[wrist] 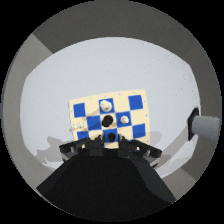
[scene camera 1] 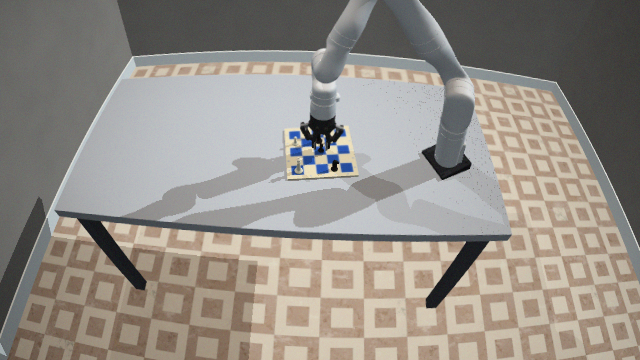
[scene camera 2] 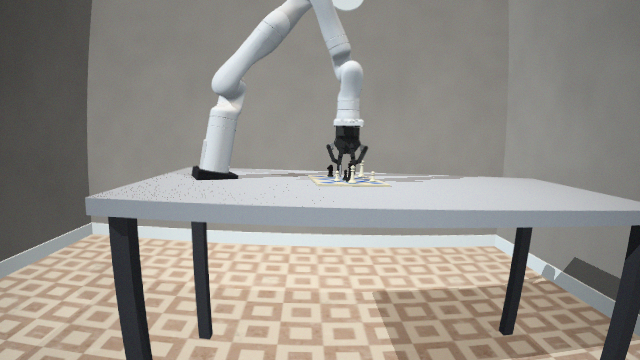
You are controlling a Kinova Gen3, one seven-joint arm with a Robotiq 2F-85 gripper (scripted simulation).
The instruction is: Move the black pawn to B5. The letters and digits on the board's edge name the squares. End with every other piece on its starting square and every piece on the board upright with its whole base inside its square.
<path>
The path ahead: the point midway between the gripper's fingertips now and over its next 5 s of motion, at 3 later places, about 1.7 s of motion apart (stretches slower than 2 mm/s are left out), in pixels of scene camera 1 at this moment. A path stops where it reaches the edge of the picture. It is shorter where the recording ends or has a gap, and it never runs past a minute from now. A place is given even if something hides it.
My gripper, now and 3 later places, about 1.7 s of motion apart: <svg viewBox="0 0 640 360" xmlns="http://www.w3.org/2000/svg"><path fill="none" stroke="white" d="M320 148L322 128L342 118L342 138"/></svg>
</path>
